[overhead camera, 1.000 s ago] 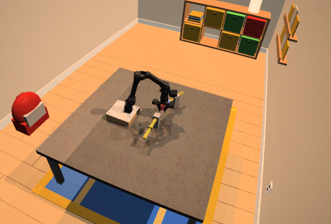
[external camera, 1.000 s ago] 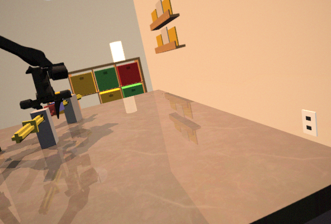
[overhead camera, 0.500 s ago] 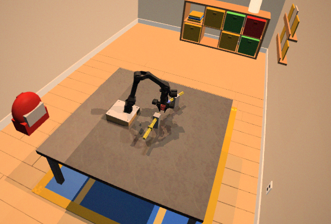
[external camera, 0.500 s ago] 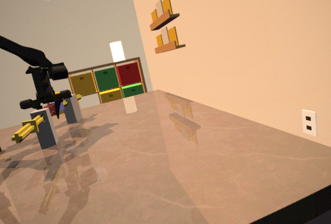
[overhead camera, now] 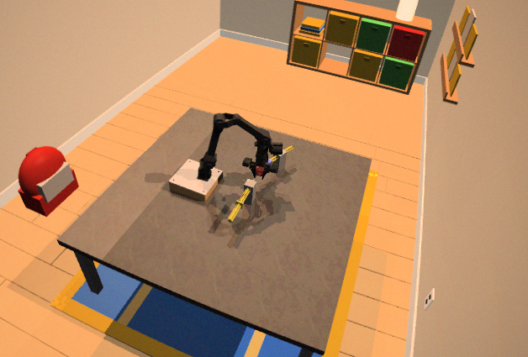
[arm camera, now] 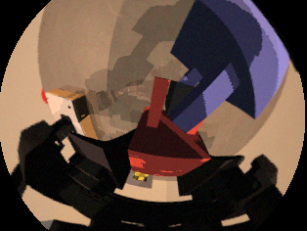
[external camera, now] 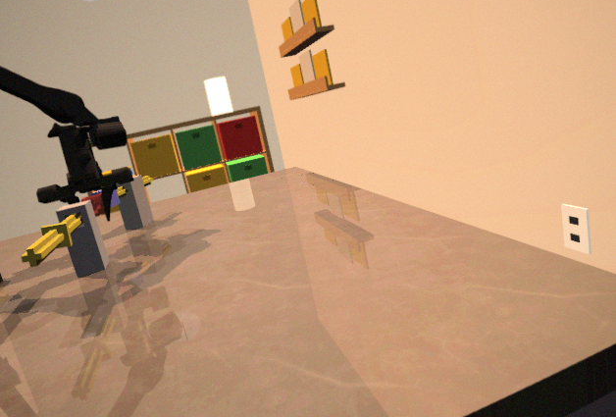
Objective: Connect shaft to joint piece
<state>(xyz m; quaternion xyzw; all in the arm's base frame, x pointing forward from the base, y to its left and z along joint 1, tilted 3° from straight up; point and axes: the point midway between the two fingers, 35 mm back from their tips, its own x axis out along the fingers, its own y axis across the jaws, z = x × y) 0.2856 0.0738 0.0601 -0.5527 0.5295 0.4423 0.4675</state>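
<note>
My gripper tip is now 3 cm to the right of the red square joint piece and 4 cm below it.
</note>
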